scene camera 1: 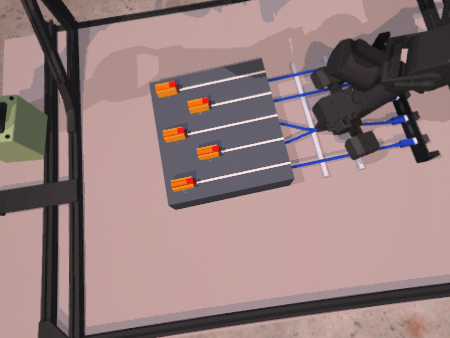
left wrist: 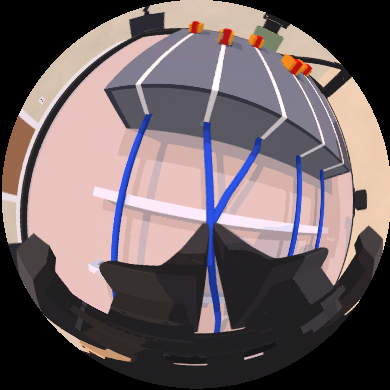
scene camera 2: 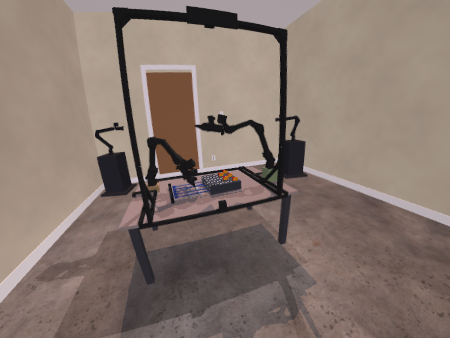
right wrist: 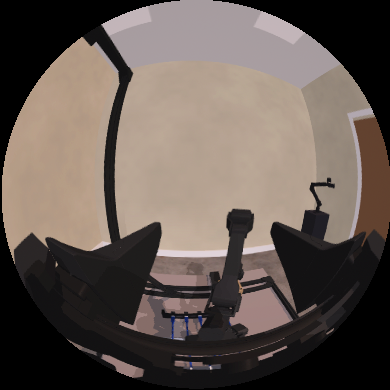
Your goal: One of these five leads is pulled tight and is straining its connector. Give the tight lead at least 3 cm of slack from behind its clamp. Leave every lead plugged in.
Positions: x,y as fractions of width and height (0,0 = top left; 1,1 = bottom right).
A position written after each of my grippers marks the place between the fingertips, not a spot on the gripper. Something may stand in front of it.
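Observation:
Nothing is held by my right gripper (right wrist: 0.56,0.59), which is open. My left gripper is here too, visible to scene camera 1 (scene camera 1: 0.70,0.38) and again to the left wrist view (left wrist: 0.54,0.58). And there is a lead (left wrist: 0.59,0.48).

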